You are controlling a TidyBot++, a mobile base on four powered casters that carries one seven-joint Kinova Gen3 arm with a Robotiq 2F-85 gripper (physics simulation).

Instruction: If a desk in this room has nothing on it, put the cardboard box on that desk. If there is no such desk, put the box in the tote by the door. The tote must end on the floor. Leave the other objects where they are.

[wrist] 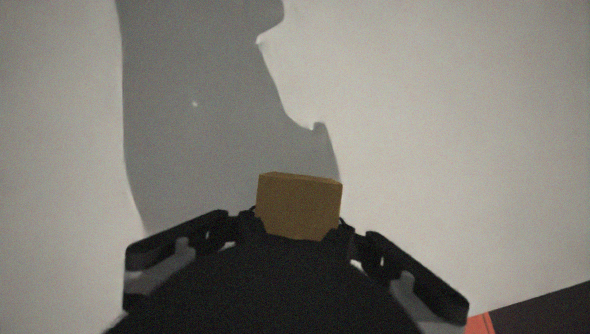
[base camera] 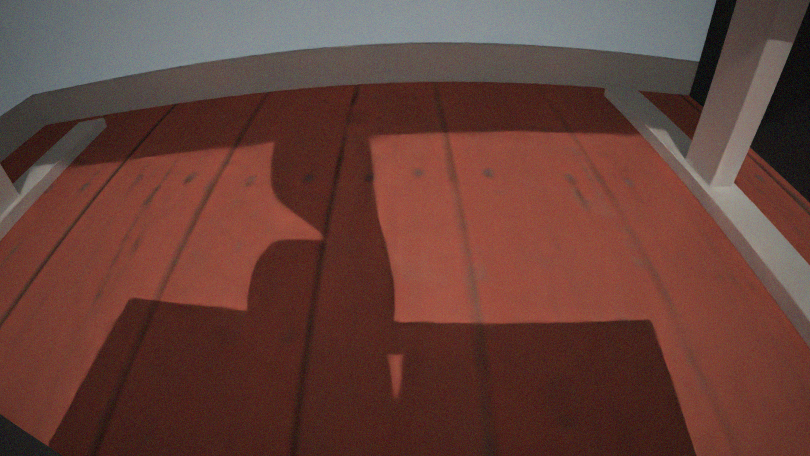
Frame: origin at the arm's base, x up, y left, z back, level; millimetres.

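Where they show: gripper, fingertip midpoint: (wrist: 296,215).
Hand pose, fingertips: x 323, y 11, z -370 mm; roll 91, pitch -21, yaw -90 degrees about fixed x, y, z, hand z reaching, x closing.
After its pixels a point has its place.
The brown cardboard box (wrist: 299,205) {y 1, x 373, z -392 mm} is upright between the fingertips in the wrist view, low in the middle. My gripper (wrist: 296,215) {y 11, x 323, z -370 mm} is shut on it, with one black finger against each side. The box is over the pale top of a desk (wrist: 450,125) {y -157, x 323, z -423 mm}, and the dark palm hides its lower part. Whether its underside touches the desk top cannot be told. In the base camera view, the desk's pale leg (base camera: 731,107) {y -436, x -243, z -628 mm} stands at the right. The tote does not show in either view.
A pale foot rail (base camera: 759,243) {y -456, x -372, z -478 mm} runs along the floor at the right, and another foot rail (base camera: 56,164) {y 755, x -374, z -666 mm} is at the left. A blue-grey wall (base camera: 396,22) {y 82, x -260, z -1017 mm} with a grey skirting board (base camera: 396,62) {y 84, x -349, z -1004 mm} closes off the back. Reddish floorboards (base camera: 538,226) {y -136, x -397, z -530 mm} carry the arm's shadow.
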